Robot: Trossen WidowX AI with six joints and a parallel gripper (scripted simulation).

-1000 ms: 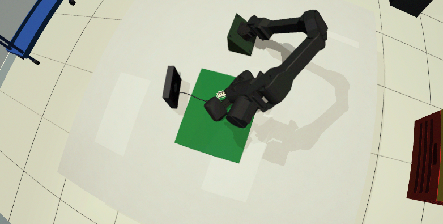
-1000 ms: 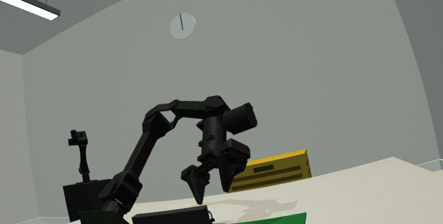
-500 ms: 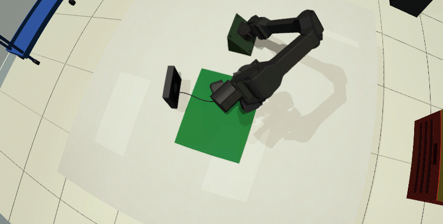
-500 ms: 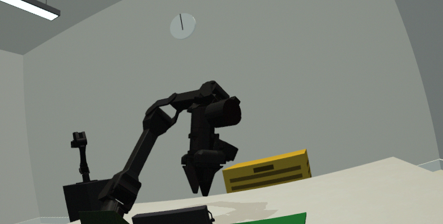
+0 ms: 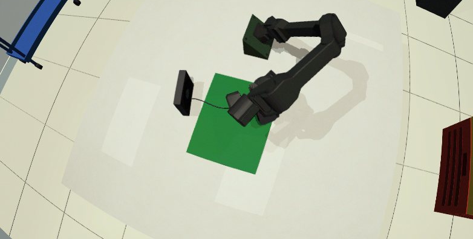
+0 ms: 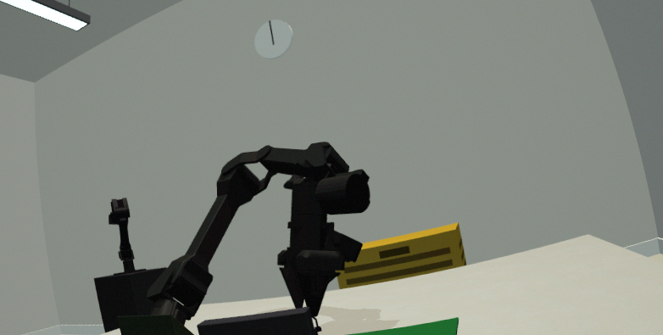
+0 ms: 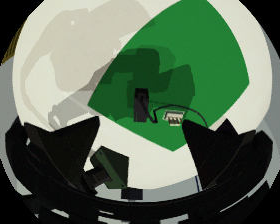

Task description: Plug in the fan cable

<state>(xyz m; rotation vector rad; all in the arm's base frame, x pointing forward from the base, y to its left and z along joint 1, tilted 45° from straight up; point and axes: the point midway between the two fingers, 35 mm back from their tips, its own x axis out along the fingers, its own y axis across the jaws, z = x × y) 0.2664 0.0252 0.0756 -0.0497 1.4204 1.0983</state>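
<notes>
My gripper tip is 10 mm past the black plug, 10 mm to the left of it and 50 mm above it. The rest, counted from my gripper tip: black fan (50 mm ahead, 230 mm to the right, 10 mm below); green board (80 mm ahead, 60 mm to the right, 80 mm below); four-pin fan header (10 mm ahead, 70 mm to the right, 70 mm below).
</notes>
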